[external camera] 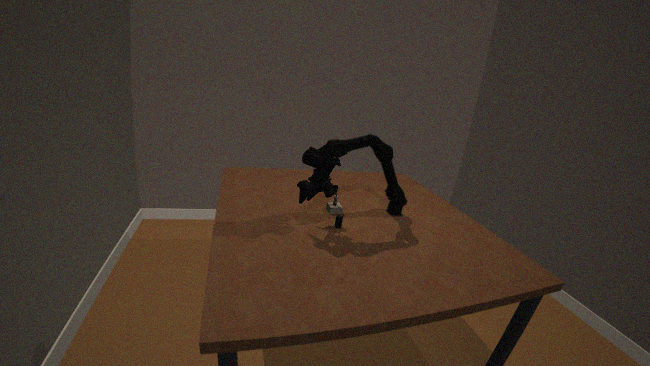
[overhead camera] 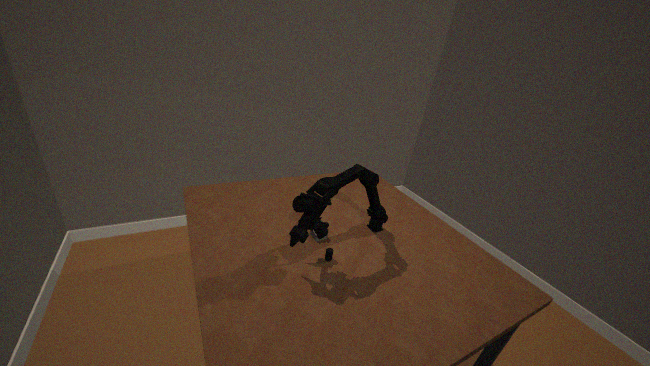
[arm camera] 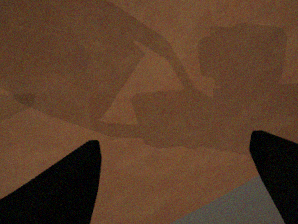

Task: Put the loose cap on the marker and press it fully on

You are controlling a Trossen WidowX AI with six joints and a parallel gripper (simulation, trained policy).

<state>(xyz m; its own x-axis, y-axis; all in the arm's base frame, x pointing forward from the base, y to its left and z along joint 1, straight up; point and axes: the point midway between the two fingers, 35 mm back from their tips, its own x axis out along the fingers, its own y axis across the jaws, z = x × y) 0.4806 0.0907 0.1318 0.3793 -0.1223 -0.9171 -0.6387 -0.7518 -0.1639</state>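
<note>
Right now my gripper tip is 150 mm past the dark marker cap, 40 mm to the right of it and 80 mm above it. Also, from my gripper tip: pale holder block 180 mm behind, 110 mm to the right, 80 mm below.
</note>
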